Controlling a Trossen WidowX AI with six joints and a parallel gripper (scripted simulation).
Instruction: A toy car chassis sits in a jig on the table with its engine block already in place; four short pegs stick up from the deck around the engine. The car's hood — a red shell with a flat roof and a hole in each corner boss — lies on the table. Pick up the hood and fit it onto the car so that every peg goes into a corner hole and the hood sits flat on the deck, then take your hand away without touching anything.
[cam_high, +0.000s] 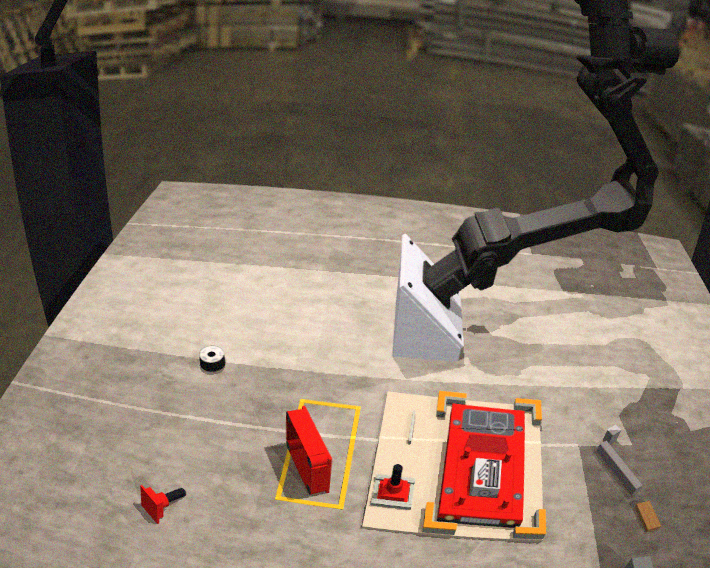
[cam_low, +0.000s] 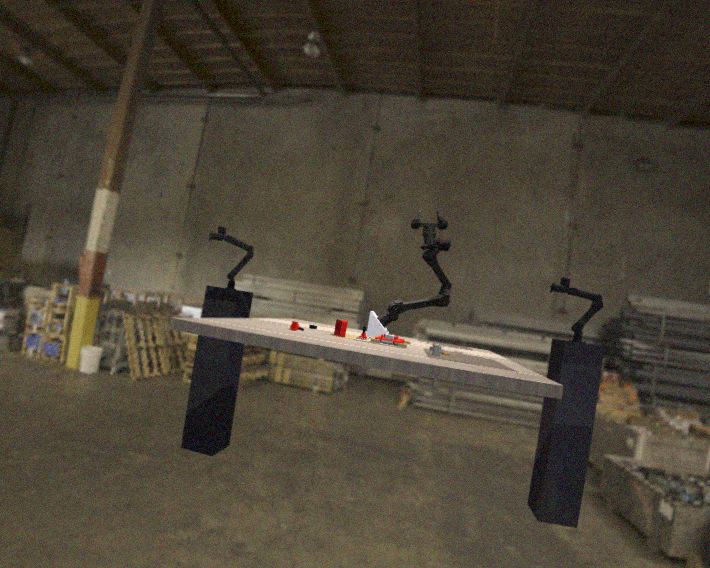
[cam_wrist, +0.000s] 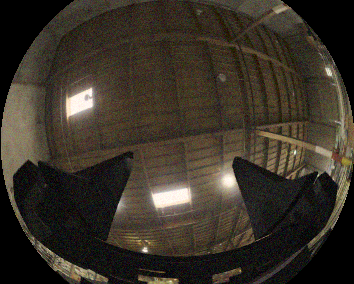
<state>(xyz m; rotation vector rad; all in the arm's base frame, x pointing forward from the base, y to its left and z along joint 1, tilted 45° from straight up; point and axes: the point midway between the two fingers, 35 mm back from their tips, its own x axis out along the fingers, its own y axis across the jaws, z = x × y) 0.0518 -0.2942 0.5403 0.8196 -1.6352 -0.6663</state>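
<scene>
Right now my gripper tip is 670 mm above the red hood, 310 mm to the left of it and 300 mm short of it. The rest, counted from my gripper tip: grey engine block 680 mm below, 320 mm ahead, 80 mm to the right.
</scene>
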